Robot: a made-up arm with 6 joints.
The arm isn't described. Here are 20 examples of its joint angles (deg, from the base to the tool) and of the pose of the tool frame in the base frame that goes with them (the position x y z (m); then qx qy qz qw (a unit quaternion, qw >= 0)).
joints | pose
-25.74 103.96 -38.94 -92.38 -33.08 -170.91 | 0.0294 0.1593 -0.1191 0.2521 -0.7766 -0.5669 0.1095
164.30 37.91 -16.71 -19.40 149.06 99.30 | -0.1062 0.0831 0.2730 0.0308 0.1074 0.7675 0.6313
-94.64 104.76 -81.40 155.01 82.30 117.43 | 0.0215 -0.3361 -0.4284 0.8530 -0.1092 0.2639 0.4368
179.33 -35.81 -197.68 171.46 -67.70 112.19 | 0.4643 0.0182 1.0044 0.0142 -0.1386 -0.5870 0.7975
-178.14 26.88 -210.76 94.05 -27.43 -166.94 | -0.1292 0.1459 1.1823 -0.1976 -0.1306 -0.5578 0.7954
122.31 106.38 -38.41 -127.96 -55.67 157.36 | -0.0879 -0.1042 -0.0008 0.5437 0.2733 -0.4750 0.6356
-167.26 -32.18 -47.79 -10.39 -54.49 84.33 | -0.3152 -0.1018 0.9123 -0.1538 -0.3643 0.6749 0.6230
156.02 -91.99 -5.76 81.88 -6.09 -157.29 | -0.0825 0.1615 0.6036 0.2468 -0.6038 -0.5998 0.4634
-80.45 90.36 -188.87 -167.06 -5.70 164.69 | 0.1852 -0.9464 0.3440 0.5402 -0.4272 0.5486 0.4741
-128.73 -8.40 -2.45 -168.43 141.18 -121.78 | -0.2428 -0.2511 0.4032 -0.0568 -0.2374 0.7355 0.6320
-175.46 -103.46 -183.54 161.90 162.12 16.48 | 0.6823 0.0115 0.0043 0.6923 -0.1456 -0.6559 0.2635
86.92 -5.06 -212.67 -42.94 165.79 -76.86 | 0.0795 -0.1808 1.0274 -0.4728 -0.7777 -0.3994 0.1100
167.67 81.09 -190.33 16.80 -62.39 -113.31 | -0.6923 0.1994 0.7161 -0.0296 -0.1493 -0.8512 0.5023
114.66 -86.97 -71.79 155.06 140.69 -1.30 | 0.1379 -0.4633 0.9198 0.6019 -0.6279 0.3927 0.2987
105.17 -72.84 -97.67 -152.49 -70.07 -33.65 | -0.0023 -0.2686 0.9249 -0.6240 0.1063 0.6028 0.4858
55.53 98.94 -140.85 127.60 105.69 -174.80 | 0.3933 0.7867 -0.0391 -0.0672 -0.4457 -0.6255 0.6368
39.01 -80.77 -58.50 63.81 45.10 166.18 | -0.0542 -0.0207 1.0124 -0.2752 0.5087 0.6510 0.4916
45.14 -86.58 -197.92 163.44 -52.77 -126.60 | -0.5608 -0.6303 0.3929 0.4408 0.1097 -0.6025 0.6563
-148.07 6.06 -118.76 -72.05 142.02 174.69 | -0.4837 -0.1216 0.9459 -0.8554 0.0884 -0.0916 0.5020
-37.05 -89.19 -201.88 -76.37 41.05 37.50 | -0.7530 0.5582 0.1179 -0.7222 -0.2043 0.6444 0.1464
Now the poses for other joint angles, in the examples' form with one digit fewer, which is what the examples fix.
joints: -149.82 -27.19 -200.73 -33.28 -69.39 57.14
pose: 0.534 0.211 0.835 0.243 0.783 0.141 0.555
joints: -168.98 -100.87 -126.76 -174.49 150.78 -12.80
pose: 0.845 0.179 0.420 -0.957 -0.240 0.159 0.032
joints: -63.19 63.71 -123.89 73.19 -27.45 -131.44
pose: 0.284 -0.881 0.328 0.800 -0.149 0.096 0.573
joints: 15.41 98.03 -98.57 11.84 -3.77 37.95
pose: 0.586 0.138 -0.351 -0.955 0.295 -0.035 0.014
